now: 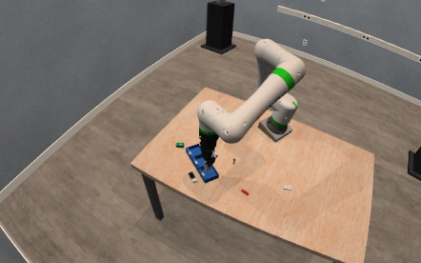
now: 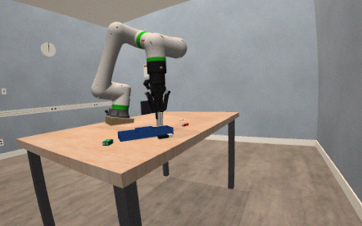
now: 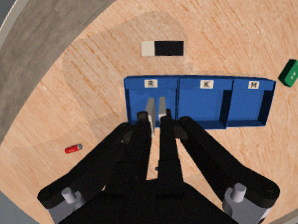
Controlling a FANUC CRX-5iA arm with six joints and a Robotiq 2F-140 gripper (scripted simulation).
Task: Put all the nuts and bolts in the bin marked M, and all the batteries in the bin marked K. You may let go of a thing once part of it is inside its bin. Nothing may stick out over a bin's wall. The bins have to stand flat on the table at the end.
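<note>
My hand is 17 cm past the small dark bolt, 7 cm to the right of it and 7 cm above it. Also, from my hand: red battery (23 cm to the left, 7 cm below, 2 cm behind); then green battery (26 cm to the right, 7 cm below, 5 cm behind); then joined blue bins (7 cm to the right, 6 cm below, 3 cm behind).
</note>
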